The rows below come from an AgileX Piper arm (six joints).
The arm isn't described. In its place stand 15 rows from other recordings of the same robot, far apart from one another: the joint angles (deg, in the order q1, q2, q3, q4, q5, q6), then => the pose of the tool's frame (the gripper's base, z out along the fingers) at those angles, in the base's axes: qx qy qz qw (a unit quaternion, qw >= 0); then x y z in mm.
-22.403 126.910 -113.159 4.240 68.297 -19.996 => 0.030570 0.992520 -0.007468 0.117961 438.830 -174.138 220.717
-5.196 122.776 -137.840 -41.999 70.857 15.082 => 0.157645 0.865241 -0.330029 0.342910 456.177 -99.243 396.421
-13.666 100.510 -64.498 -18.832 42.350 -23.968 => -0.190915 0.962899 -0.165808 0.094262 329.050 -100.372 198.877
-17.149 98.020 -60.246 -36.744 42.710 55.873 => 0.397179 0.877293 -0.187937 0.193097 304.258 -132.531 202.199
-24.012 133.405 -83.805 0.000 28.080 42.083 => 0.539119 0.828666 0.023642 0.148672 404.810 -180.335 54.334
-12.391 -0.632 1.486 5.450 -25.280 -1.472 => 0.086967 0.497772 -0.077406 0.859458 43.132 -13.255 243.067
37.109 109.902 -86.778 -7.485 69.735 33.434 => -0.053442 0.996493 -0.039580 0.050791 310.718 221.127 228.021
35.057 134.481 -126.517 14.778 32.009 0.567 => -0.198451 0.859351 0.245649 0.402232 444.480 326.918 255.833
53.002 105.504 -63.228 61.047 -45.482 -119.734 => -0.530751 0.541589 -0.331330 0.561431 283.247 281.563 236.763
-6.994 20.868 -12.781 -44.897 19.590 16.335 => -0.068223 0.799578 -0.263233 0.535471 82.630 -31.834 241.908
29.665 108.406 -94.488 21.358 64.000 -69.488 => -0.703741 0.672466 0.116507 0.197393 336.768 226.097 280.155
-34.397 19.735 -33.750 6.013 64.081 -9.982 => 0.198225 0.901305 -0.095641 0.373108 38.887 -16.233 293.176
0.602 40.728 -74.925 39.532 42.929 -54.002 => -0.294371 0.620929 0.012313 0.726389 73.060 40.220 517.078
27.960 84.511 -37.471 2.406 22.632 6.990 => -0.160663 0.962295 0.077380 0.205397 221.287 119.126 173.969
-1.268 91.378 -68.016 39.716 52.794 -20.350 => 0.002367 0.941266 0.266321 0.207569 325.904 39.110 276.000
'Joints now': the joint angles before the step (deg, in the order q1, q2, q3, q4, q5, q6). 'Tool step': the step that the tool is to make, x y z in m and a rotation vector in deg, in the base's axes. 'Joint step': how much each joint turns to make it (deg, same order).
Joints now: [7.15, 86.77, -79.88, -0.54, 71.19, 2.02]
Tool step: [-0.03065, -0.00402, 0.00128, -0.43, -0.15, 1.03]
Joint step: [0.01, -6.25, 6.14, -0.13, 0.00, -1.07]
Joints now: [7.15, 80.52, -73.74, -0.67, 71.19, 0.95]
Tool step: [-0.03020, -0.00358, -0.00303, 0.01, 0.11, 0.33]
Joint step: [0.00, -6.11, 6.22, 0.12, 0.00, -0.34]
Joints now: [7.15, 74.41, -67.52, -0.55, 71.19, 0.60]
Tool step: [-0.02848, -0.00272, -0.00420, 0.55, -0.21, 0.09]
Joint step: [0.00, -5.93, 5.66, 0.55, -0.01, -0.11]
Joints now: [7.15, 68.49, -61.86, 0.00, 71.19, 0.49]
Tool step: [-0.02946, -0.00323, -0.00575, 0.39, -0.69, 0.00]
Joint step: [0.00, -6.42, 5.69, 0.30, 0.00, 0.00]
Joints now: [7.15, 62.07, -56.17, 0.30, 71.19, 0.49]
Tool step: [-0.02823, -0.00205, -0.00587, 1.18, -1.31, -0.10]
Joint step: [0.01, -6.56, 5.11, 0.97, 0.00, 0.11]
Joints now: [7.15, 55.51, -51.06, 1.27, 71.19, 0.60]
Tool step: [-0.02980, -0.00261, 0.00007, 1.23, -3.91, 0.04]
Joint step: [0.01, -7.84, 3.81, 0.73, 0.00, 0.00]
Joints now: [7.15, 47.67, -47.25, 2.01, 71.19, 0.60]
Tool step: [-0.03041, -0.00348, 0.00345, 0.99, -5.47, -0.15]
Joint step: [0.01, -8.45, 2.42, 0.20, 0.47, 0.23]
